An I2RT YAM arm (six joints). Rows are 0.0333 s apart.
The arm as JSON. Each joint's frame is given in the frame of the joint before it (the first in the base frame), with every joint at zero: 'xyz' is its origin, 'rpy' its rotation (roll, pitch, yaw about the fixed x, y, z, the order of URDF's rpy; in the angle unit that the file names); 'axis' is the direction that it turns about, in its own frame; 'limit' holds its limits. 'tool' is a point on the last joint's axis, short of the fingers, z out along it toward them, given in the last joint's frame.
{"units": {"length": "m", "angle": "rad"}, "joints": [
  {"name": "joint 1", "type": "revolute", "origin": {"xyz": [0.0, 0.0, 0.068], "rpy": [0.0, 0.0, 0.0]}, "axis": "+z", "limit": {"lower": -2.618, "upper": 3.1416}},
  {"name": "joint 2", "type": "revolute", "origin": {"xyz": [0.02, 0.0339, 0.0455], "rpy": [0.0, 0.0, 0.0]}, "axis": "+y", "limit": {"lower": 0.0, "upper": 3.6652}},
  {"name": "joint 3", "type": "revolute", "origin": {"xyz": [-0.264, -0.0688, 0.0], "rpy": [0.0, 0.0, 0.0]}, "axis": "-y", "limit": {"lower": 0.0, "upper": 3.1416}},
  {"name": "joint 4", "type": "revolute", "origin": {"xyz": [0.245, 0.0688, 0.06], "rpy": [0.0, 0.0, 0.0]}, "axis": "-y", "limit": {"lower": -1.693, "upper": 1.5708}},
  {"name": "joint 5", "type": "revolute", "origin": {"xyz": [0.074, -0.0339, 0.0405], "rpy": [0.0, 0.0, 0.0]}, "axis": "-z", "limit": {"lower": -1.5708, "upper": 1.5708}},
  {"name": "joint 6", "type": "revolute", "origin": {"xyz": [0.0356, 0.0, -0.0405], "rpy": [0.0, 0.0, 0.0]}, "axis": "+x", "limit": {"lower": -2.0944, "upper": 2.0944}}
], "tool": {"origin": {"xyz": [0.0, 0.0, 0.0], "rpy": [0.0, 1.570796, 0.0]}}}
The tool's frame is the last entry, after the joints.
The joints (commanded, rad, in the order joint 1, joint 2, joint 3, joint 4, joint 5, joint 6), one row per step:
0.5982, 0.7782, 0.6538, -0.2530, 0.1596, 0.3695
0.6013, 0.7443, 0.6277, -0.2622, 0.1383, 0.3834
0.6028, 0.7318, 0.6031, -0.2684, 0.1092, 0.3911
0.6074, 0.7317, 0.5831, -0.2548, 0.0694, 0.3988
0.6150, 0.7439, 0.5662, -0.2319, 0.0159, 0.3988
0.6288, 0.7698, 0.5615, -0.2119, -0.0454, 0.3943
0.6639, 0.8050, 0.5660, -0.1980, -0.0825, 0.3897
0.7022, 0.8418, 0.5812, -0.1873, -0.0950, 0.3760
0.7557, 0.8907, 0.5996, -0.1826, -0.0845, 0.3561
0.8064, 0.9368, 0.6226, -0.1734, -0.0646, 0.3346
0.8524, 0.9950, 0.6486, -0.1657, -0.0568, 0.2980
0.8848, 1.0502, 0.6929, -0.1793, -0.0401, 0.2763
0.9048, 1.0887, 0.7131, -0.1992, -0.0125, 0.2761
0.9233, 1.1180, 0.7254, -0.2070, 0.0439, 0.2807
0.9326, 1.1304, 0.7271, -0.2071, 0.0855, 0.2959
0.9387, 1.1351, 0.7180, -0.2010, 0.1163, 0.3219
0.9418, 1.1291, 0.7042, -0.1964, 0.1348, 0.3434
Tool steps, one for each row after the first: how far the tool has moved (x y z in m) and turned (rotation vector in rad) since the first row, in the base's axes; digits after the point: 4 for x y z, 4 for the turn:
-0.0060, -0.0025, -0.0047, 0.0174, 0.0111, 0.0178
-0.0088, -0.0028, -0.0121, 0.0226, 0.0358, 0.0432
-0.0097, -0.0008, -0.0178, 0.0376, 0.0534, 0.0815
-0.0095, 0.0033, -0.0234, 0.0506, 0.0711, 0.1383
-0.0085, 0.0097, -0.0272, 0.0601, 0.0927, 0.2099
-0.0086, 0.0195, -0.0300, 0.0580, 0.1149, 0.2799
-0.0086, 0.0296, -0.0299, 0.0438, 0.1214, 0.3345
-0.0093, 0.0427, -0.0318, 0.0087, 0.1311, 0.3852
-0.0102, 0.0556, -0.0315, -0.0246, 0.1260, 0.4262
-0.0103, 0.0699, -0.0332, -0.0706, 0.1229, 0.4800
-0.0085, 0.0825, -0.0307, -0.1085, 0.1251, 0.5064
-0.0076, 0.0897, -0.0340, -0.1433, 0.1473, 0.5015
-0.0066, 0.0949, -0.0370, -0.1779, 0.1520, 0.4675
-0.0062, 0.0969, -0.0391, -0.1900, 0.1552, 0.4328
-0.0066, 0.0971, -0.0427, -0.1880, 0.1643, 0.3994
-0.0078, 0.0955, -0.0455, -0.1813, 0.1713, 0.3761

